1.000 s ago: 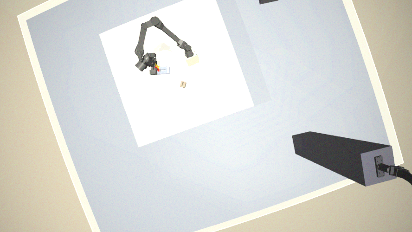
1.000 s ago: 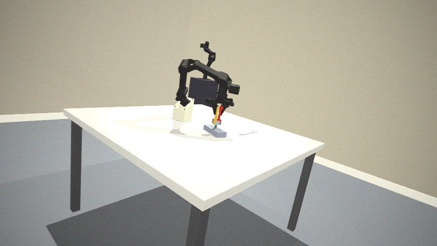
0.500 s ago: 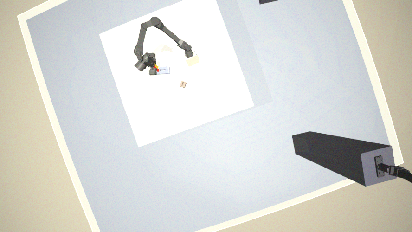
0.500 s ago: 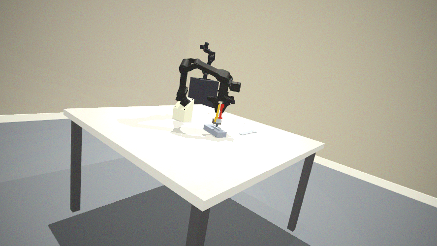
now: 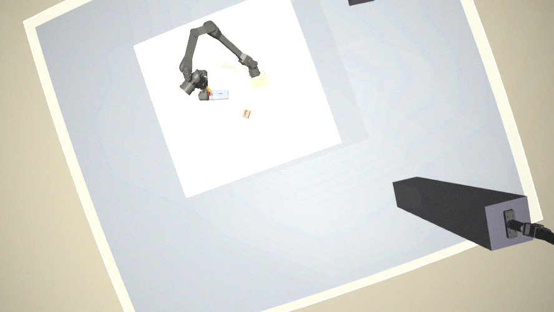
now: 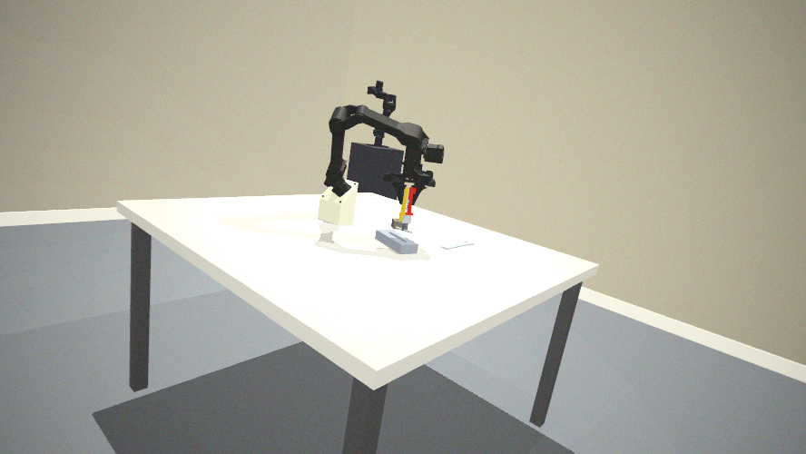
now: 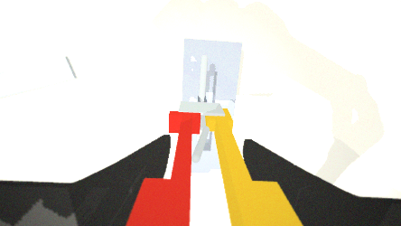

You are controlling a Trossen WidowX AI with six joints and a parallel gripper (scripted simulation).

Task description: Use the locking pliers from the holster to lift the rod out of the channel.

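Now: the channel block 1 cm behind my gripper tip, 1 cm to the right of it and 14 cm below it. From my gripper tip the other things lie so: brown holster: 21 cm behind, 18 cm to the left, 14 cm below; rod: 5 cm ahead, 28 cm to the left, 15 cm below.
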